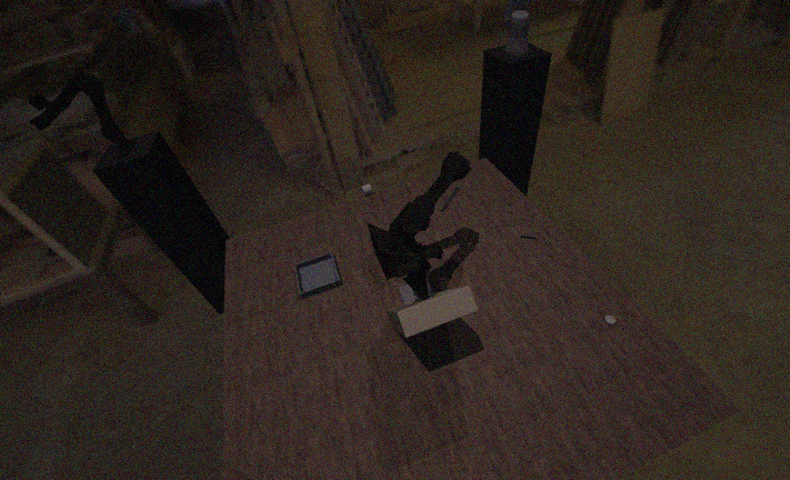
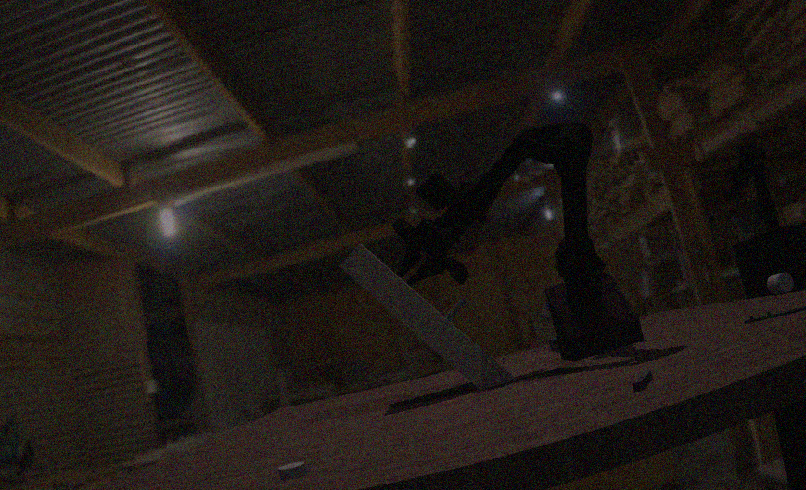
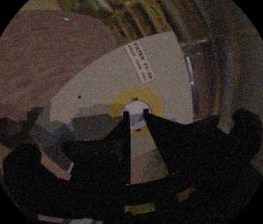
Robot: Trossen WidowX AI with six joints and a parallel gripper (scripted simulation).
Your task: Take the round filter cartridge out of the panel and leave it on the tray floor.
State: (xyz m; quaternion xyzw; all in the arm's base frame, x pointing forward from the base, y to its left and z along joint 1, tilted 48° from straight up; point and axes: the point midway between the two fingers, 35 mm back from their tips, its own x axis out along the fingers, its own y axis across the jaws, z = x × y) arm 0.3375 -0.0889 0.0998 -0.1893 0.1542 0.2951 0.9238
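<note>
Right now my gripper tip is 10 mm short of the round filter cartridge and 10 mm above it. The rest, counted from my gripper tip: service panel 30 mm behind, 80 mm below; then grey tray 400 mm behind, 300 mm to the right, 230 mm below.
</note>
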